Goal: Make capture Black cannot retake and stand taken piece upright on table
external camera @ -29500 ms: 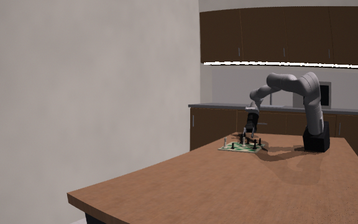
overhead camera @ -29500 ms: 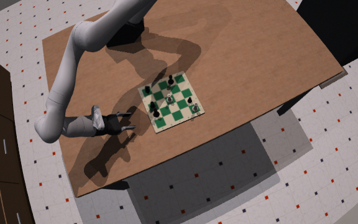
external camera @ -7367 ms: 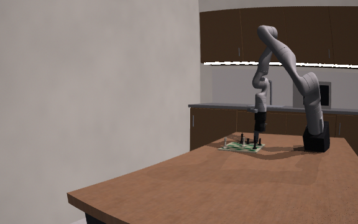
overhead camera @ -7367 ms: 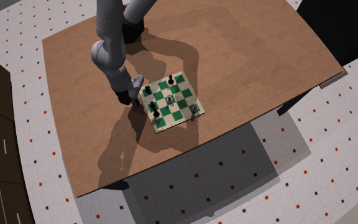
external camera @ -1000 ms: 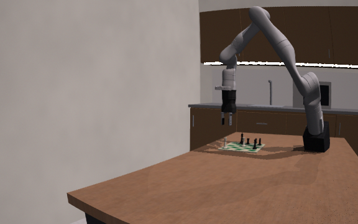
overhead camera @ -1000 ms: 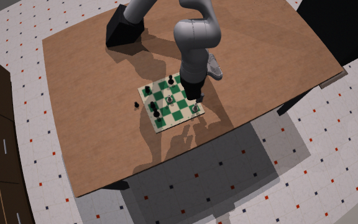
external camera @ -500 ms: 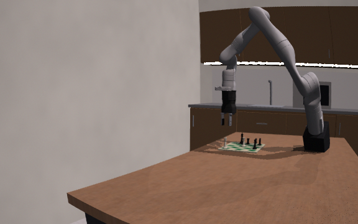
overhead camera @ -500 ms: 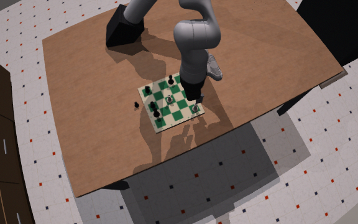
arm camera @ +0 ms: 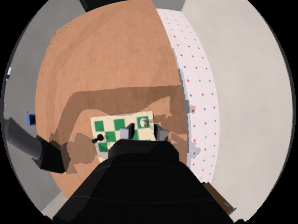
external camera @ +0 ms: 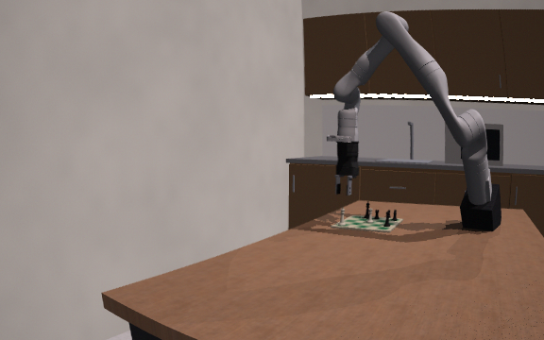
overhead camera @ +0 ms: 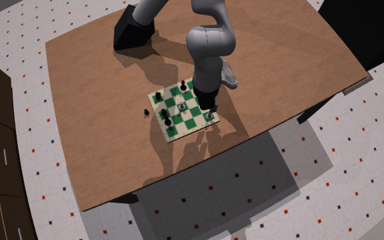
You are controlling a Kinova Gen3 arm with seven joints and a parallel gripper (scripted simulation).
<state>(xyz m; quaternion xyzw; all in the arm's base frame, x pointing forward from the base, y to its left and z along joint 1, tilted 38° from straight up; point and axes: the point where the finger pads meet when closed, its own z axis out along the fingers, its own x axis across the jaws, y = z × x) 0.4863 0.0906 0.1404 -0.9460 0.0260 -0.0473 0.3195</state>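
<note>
Right now the cream chessboard is 13 cm below my hand, 9 cm to the right of it and 7 cm behind it.
</note>
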